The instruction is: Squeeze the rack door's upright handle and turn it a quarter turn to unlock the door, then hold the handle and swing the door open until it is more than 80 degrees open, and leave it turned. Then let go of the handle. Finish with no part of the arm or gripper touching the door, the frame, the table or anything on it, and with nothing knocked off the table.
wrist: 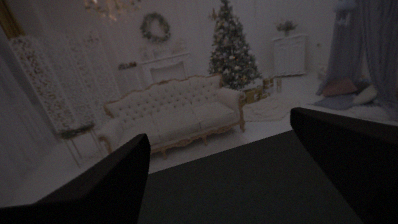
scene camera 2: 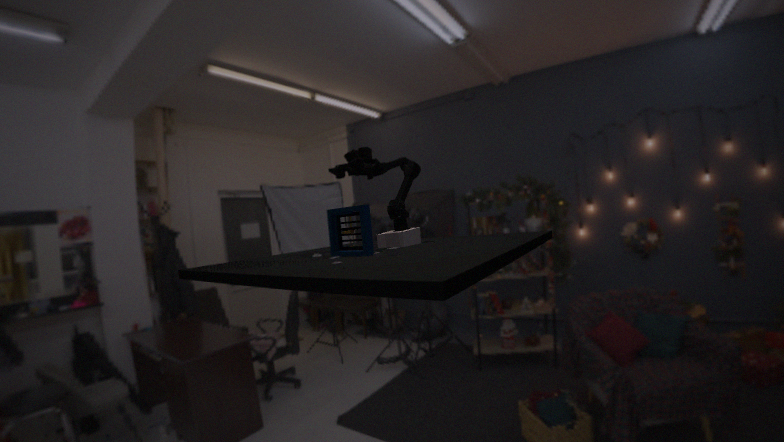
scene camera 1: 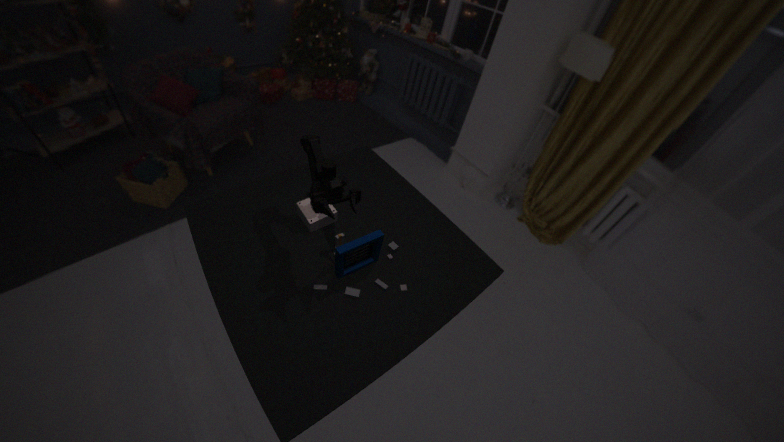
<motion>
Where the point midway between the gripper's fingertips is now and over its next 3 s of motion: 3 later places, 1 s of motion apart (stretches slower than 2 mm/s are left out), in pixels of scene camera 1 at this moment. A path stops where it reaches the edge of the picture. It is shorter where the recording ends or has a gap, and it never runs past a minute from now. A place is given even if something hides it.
My gripper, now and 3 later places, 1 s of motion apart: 345, 215; 346, 238; 340, 232; 340, 239
</motion>
